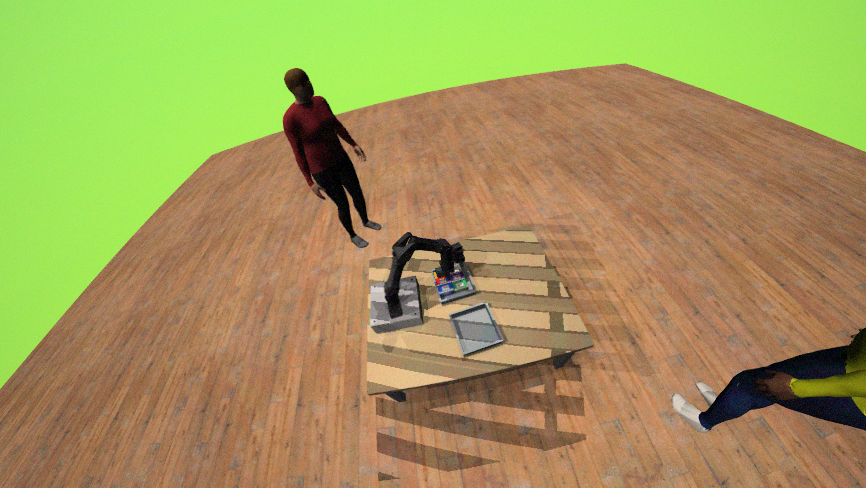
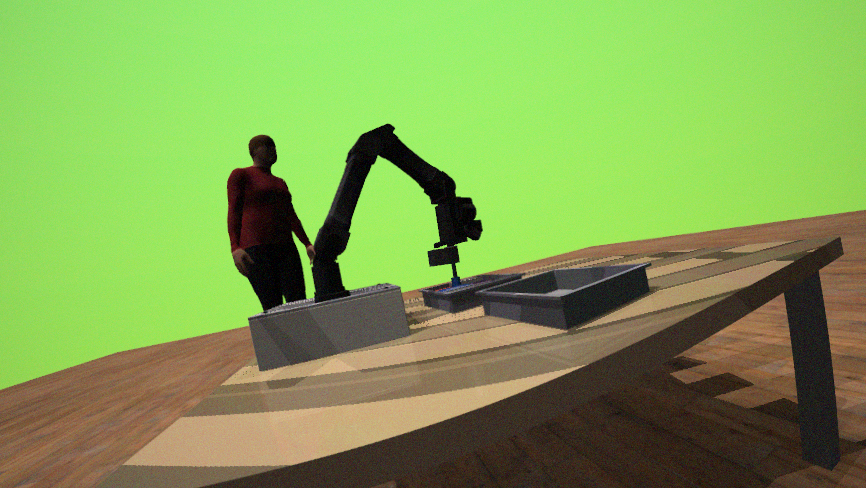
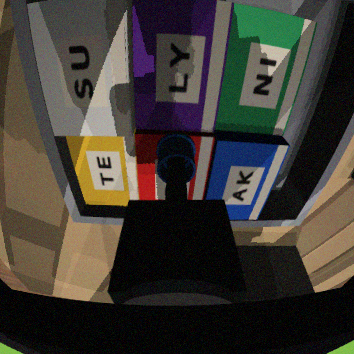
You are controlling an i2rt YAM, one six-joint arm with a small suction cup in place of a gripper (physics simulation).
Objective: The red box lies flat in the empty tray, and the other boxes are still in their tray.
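Pixels of known places: hand, tool point: [image 1: 448,280] [image 3: 175,143]; arm's base, link origin: [image 1: 393,302] [image 2: 330,297].
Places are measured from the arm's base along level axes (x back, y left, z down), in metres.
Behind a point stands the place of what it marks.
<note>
The red box [image 3: 145,180] {x -0.319, y 0.097, z 0.054 m} lies in the front row of the full tray [image 3: 36,105] {x -0.391, y 0.167, z 0.049 m} [image 1: 474,289] {x -0.475, y -0.051, z 0.069 m} [image 2: 448,298] {x -0.264, y -0.045, z 0.064 m}, between a yellow TE box [image 3: 79,175] {x -0.316, y 0.160, z 0.064 m} and a blue AK box [image 3: 228,158] {x -0.344, y 0.031, z 0.050 m}. A white SU box [image 3: 60,70] {x -0.412, y 0.143, z 0.048 m}, a purple LY box [image 3: 144,63] {x -0.410, y 0.092, z 0.060 m} and a green NI box [image 3: 232,88] {x -0.394, y 0.032, z 0.064 m} fill the back row. My suction cup [image 3: 175,165] {x -0.348, y 0.071, z 0.064 m} [image 1: 448,276] {x -0.348, y 0.071, z 0.064 m} [image 2: 453,280] rests on top of the red box, which sits level with its neighbours. The empty grey tray [image 1: 458,340] {x -0.278, y -0.322, z 0.049 m} [image 2: 563,309] {x -0.281, y -0.393, z 0.070 m} stands beside the full one, nearer the table's front.
The arm's grey base block [image 1: 396,303] {x -0.018, y -0.026, z -0.020 m} [image 2: 326,330] {x 0.025, y -0.123, z 0.052 m} stands left of the trays. A person in red [image 1: 321,151] [image 2: 263,218] stands behind the table. A person in yellow [image 1: 806,388] is at the right edge, near the table's corner.
</note>
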